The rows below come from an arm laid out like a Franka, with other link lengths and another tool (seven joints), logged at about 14 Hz.
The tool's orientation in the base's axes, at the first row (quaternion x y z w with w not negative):
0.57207 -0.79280 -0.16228 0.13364
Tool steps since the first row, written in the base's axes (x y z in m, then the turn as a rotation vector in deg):
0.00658 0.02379 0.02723 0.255 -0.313 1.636
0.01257 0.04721 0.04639 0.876 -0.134 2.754
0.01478 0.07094 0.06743 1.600 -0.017 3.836
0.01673 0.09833 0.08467 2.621 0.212 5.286
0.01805 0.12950 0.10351 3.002 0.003 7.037
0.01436 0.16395 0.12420 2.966 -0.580 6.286
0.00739 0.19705 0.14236 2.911 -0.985 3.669
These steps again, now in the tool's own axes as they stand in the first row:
-0.02394 0.01245 -0.02496 0.261 0.359 -1.625
-0.04755 0.02200 -0.04236 -0.072 0.334 -2.873
-0.07023 0.03567 -0.05994 -0.379 0.187 -4.135
-0.09642 0.04907 -0.07357 -0.875 -0.033 -5.839
-0.12596 0.06479 -0.08802 -0.748 0.295 -7.608
-0.15702 0.08655 -0.10181 -0.203 -0.153 -6.970
-0.18584 0.10971 -0.11214 0.131 -1.298 -4.605

